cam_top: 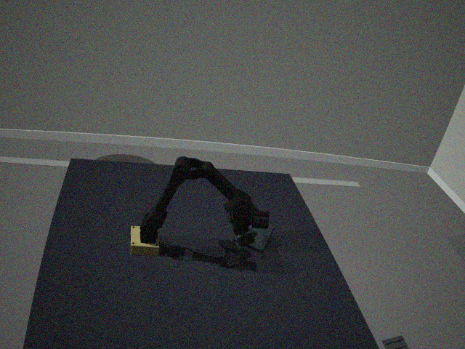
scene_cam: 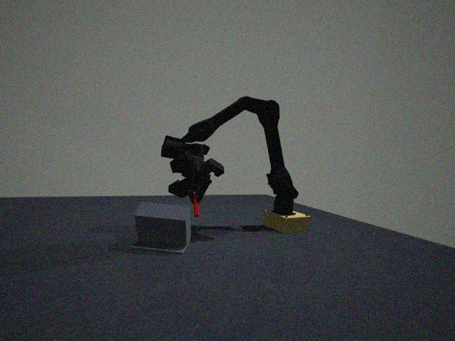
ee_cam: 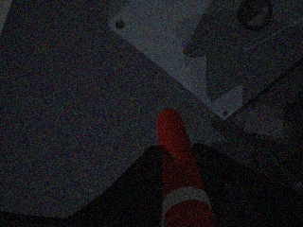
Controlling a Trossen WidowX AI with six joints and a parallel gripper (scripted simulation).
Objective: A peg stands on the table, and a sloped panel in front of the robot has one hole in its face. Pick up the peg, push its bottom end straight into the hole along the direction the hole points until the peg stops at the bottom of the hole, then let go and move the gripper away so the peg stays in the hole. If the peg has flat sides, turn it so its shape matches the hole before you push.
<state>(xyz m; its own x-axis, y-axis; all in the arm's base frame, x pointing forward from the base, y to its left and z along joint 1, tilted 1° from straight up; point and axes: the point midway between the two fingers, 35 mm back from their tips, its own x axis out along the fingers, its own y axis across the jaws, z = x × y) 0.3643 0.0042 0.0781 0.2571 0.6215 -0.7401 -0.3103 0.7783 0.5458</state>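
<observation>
Right now my gripper tip is 10 cm short of the dark sloped panel, 6 cm above it and 1 cm to the right of it. Round my gripper tip: red peg: 1 cm to the right, 1 cm above.
</observation>
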